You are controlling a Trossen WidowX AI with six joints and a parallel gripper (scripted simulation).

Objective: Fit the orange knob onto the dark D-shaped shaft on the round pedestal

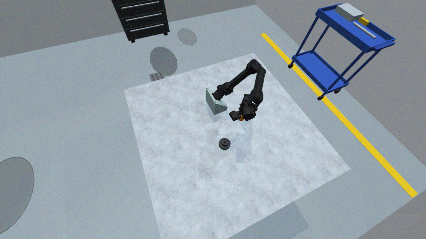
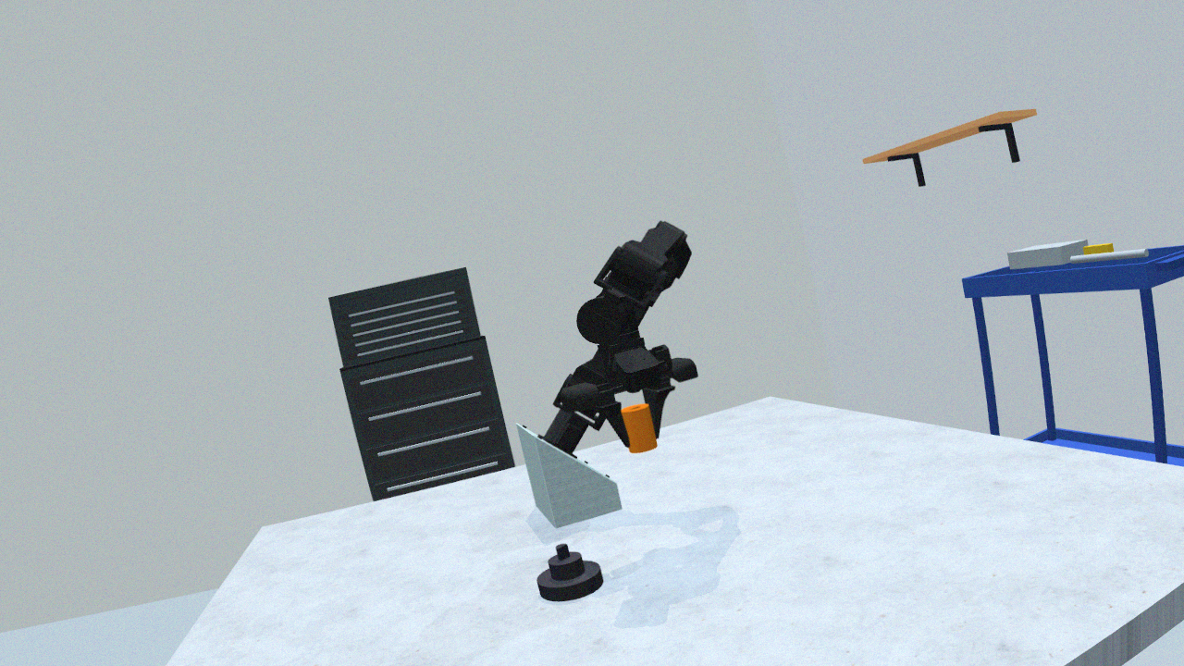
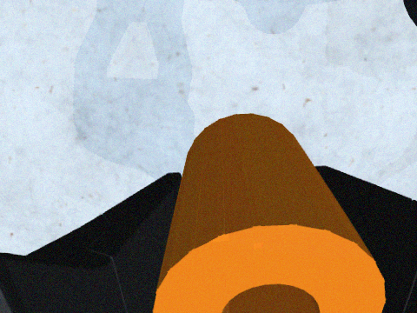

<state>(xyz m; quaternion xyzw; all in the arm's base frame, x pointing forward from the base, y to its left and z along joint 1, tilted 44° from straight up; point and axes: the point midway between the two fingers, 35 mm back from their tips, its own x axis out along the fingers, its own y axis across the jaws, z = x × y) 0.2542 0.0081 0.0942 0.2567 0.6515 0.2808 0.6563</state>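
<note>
Now: the dark round pedestal 8 cm ahead of my gripper tip, 16 cm to the right of it and 11 cm below it. Round my gripper tip: orange knob (2 cm above).
</note>
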